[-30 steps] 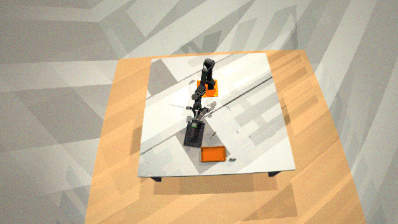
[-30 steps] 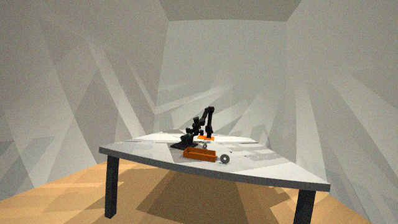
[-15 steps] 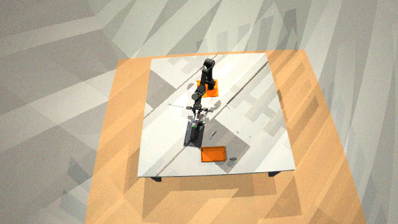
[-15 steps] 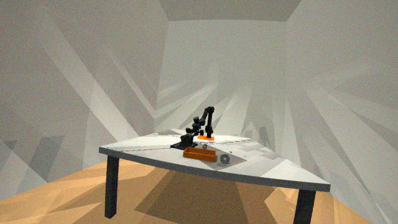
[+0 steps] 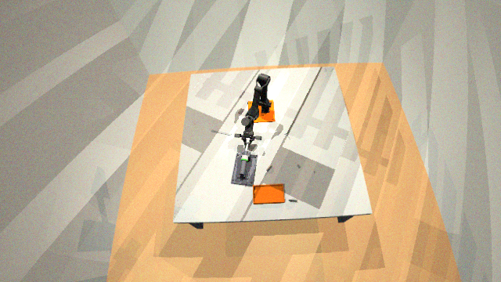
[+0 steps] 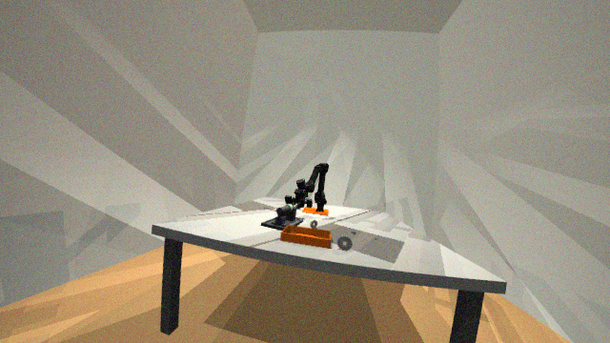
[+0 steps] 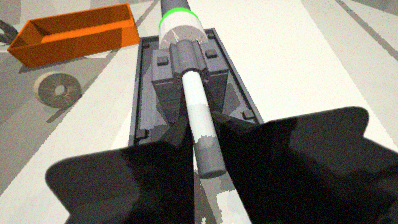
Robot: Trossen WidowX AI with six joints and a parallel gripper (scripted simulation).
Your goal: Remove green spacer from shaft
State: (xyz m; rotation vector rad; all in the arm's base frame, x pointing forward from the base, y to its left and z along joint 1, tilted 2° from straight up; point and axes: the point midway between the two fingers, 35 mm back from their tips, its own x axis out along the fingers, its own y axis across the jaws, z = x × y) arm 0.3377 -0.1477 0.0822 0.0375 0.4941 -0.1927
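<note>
Now: gripper tip 3 cm short of the grey shaft, 1 cm to the left of it and 2 cm below it. The rest, counted from my gripper tip: grey spacer: 7 cm ahead, 1 cm to the right, 2 cm above; then green spacer: 9 cm ahead, 2 cm to the right, 2 cm above; then baseplate: 13 cm ahead, 3 cm to the right, 1 cm below.
</note>
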